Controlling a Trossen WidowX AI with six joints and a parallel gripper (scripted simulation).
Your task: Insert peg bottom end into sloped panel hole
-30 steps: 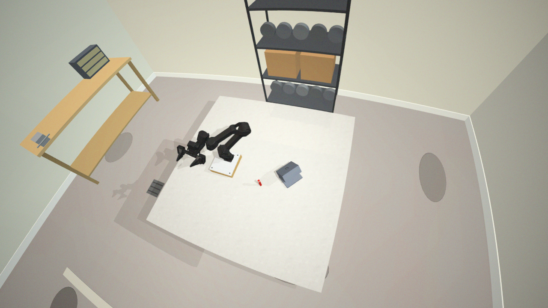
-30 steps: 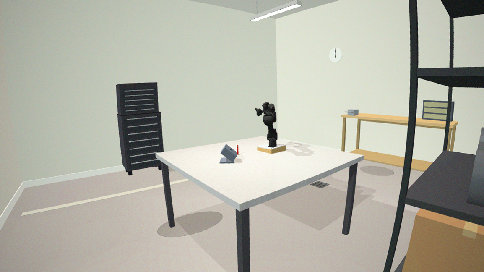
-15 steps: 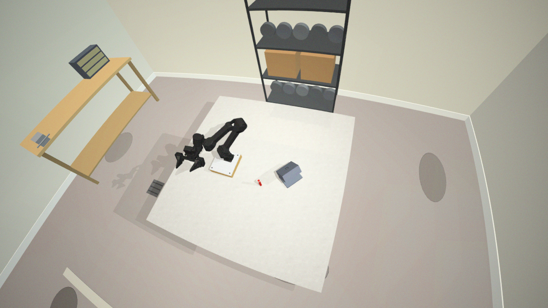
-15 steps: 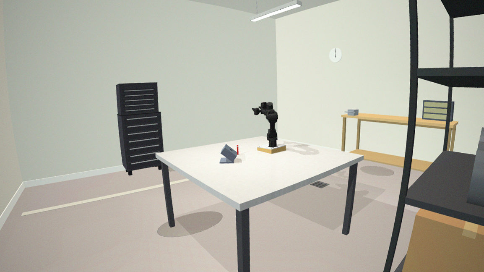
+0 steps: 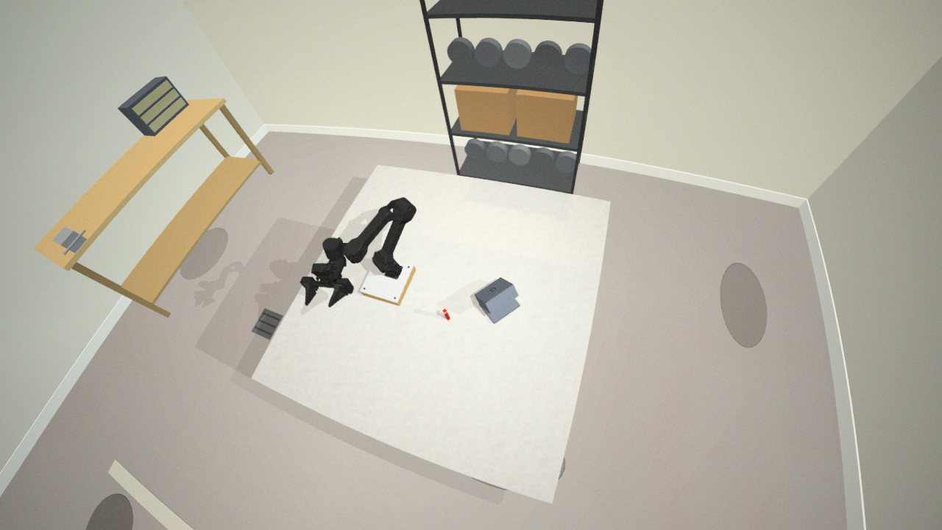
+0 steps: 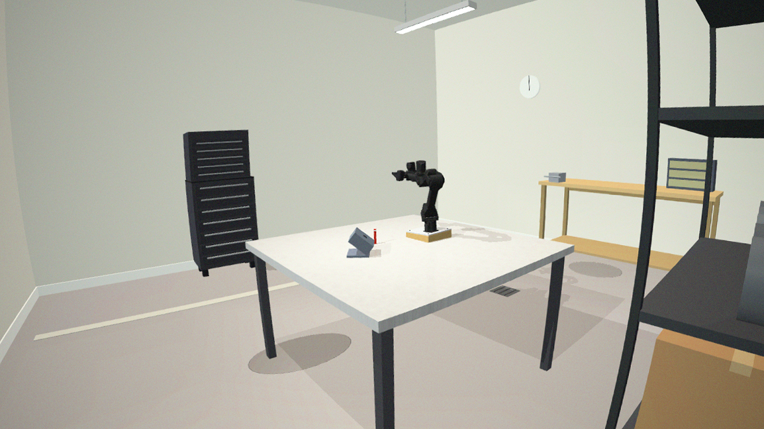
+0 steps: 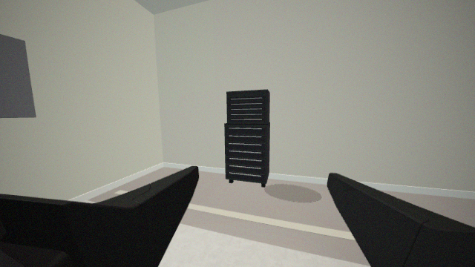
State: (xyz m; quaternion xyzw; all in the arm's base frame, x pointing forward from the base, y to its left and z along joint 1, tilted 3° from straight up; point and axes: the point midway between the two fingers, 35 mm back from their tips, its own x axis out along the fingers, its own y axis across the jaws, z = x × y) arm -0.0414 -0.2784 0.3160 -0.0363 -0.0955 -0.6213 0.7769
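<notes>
My gripper tip is now 32 cm short of the red square peg, 30 cm above it and 21 cm to the right of it. Also, from my gripper tip: grey sloped panel (49 cm ahead, 33 cm to the left, 29 cm below).
</notes>
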